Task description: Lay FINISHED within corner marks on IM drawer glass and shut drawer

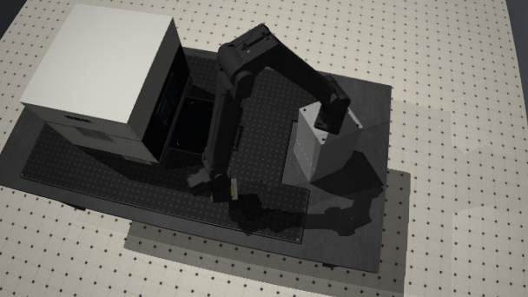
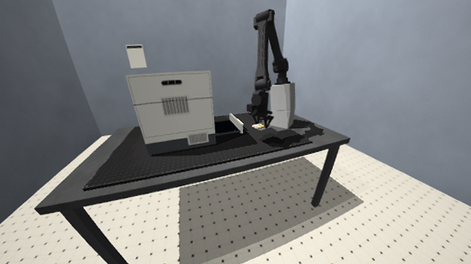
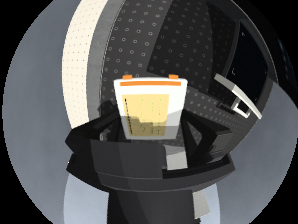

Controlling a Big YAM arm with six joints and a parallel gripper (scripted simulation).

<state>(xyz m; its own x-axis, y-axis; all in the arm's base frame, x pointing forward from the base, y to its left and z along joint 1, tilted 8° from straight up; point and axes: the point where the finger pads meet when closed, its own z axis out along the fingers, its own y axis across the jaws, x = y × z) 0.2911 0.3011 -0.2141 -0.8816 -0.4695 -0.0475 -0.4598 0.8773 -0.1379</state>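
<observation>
Right now the imager drawer is 240 mm ahead of my hand, 230 mm to the right of it and 80 mm below it. From my hand the other things lie so: finished cassette: 10 mm below.
</observation>
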